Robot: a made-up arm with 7 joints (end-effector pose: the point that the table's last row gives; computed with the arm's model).
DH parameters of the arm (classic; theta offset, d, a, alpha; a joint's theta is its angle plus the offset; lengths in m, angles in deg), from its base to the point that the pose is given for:
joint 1: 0 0.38 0 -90
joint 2: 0 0 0 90
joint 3: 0 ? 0.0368 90
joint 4: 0 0 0.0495 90
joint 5: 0 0.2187 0 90
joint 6: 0 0 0.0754 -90
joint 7: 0 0.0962 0 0
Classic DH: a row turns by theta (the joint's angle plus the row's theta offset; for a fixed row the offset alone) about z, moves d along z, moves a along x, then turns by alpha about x.
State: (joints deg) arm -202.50 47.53 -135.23 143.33 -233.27 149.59 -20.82
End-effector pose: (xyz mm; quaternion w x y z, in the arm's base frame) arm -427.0 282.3 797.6 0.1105 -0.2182 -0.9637 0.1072
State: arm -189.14 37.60 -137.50 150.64 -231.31 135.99 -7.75
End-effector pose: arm -430.5 158.1 892.1 0.2378 -0.1887 -0.9511 0.0572
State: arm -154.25 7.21 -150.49 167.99 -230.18 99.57 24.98
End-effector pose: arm -163.0 -10.5 1105.3 0.6177 -0.1702 -0.7386 0.2096
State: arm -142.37 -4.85 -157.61 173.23 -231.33 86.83 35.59
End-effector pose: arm -28.6 45.3 1135.1 0.6990 -0.1929 -0.6019 0.3345
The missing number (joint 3, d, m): 0.443
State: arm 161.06 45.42 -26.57 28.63 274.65 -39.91 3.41
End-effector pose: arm -335.5 99.7 391.4 0.1200 0.3145 -0.9285 0.1568
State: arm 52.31 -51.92 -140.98 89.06 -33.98 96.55 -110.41
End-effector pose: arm -177.4 -483.9 403.8 0.3800 -0.8812 -0.2747 -0.0595
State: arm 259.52 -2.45 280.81 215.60 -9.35 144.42 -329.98
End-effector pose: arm 21.4 45.7 1009.9 0.5566 -0.2975 -0.7570 0.1690
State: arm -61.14 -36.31 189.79 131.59 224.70 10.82 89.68
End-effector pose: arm -368.6 491.5 761.3 0.4970 -0.1295 -0.6128 -0.6007
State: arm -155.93 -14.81 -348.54 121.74 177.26 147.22 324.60
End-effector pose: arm 81.2 8.2 1059.9 0.0209 -0.6634 -0.4210 -0.6182
